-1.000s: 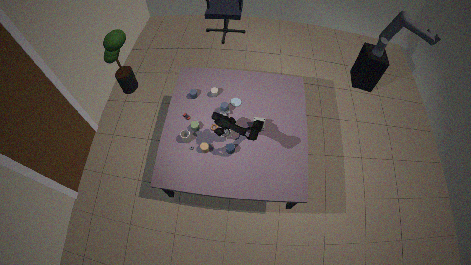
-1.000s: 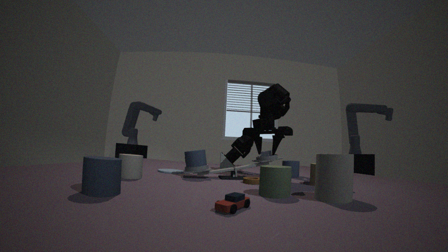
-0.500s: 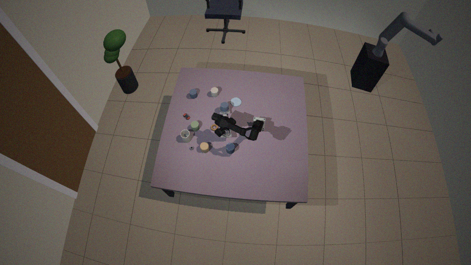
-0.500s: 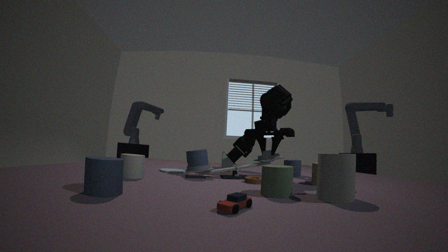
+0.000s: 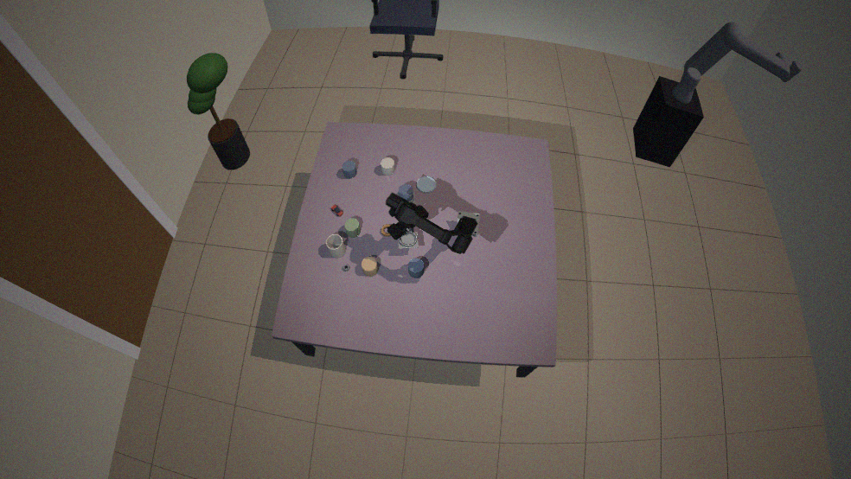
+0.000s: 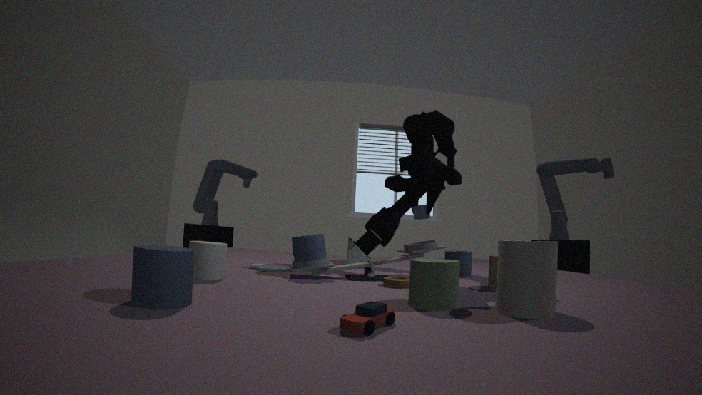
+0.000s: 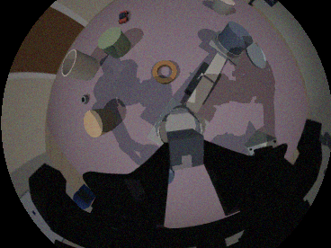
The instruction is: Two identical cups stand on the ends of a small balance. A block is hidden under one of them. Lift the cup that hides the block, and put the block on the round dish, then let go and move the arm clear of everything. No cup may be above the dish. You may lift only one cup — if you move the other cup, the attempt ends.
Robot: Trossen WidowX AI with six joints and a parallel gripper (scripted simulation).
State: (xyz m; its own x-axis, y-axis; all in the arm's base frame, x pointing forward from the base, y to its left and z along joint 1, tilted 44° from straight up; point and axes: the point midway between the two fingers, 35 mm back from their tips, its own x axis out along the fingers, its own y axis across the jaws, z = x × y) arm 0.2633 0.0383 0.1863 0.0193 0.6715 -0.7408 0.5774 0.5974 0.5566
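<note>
Right now my gripper tip is 10 mm past the round pale-blue dish, 360 mm to the left of it and 150 mm above it. From my gripper tip the other things lie so: pale cup 320 mm ahead, 100 mm to the left, 110 mm below; green cylinder 260 mm ahead, 20 mm to the right, 120 mm below; orange cylinder 150 mm ahead, 140 mm to the left, 120 mm below.
</note>
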